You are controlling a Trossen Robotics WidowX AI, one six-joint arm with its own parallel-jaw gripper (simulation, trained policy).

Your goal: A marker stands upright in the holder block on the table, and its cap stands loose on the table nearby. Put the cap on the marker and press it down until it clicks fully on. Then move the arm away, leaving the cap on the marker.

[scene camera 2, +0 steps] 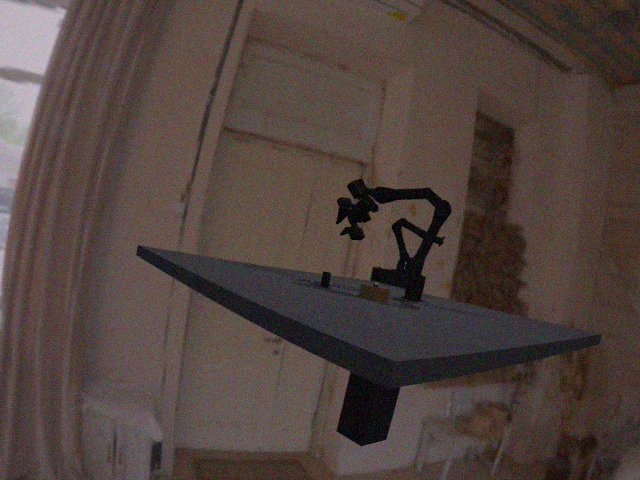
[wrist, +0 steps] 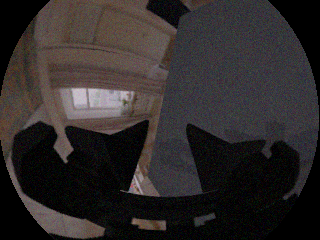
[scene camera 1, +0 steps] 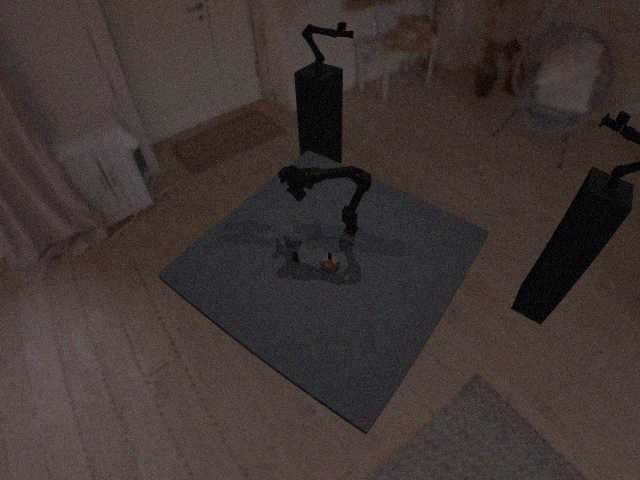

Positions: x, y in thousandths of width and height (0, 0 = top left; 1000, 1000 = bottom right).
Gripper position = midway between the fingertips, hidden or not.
Observation:
In view: the gripper (scene camera 2: 529, 478).
The gripper shows as well in the wrist view (wrist: 527, 523).

